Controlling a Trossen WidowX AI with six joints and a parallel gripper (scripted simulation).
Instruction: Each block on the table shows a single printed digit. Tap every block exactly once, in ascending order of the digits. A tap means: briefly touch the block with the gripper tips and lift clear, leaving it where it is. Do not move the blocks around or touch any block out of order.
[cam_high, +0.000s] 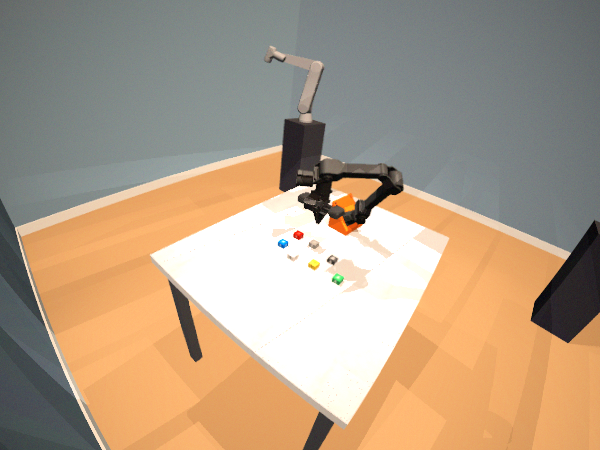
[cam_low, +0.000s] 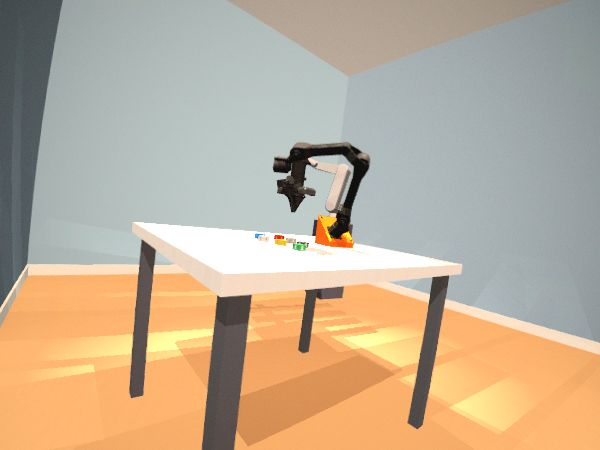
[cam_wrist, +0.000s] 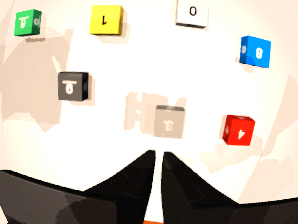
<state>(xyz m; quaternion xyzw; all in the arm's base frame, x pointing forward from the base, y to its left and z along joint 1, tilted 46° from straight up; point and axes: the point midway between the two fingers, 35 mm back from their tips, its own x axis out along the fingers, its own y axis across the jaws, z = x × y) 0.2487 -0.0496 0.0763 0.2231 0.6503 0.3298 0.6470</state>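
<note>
Now: the light grey block 2 cm behind my gripper tip, 2 cm to the right of it and 12 cm below it. Also, from my gripper tip: red block: 1 cm behind, 10 cm to the right, 12 cm below; white block: 11 cm ahead, 1 cm to the right, 12 cm below; dark grey block: 10 cm to the left, 12 cm below.
</note>
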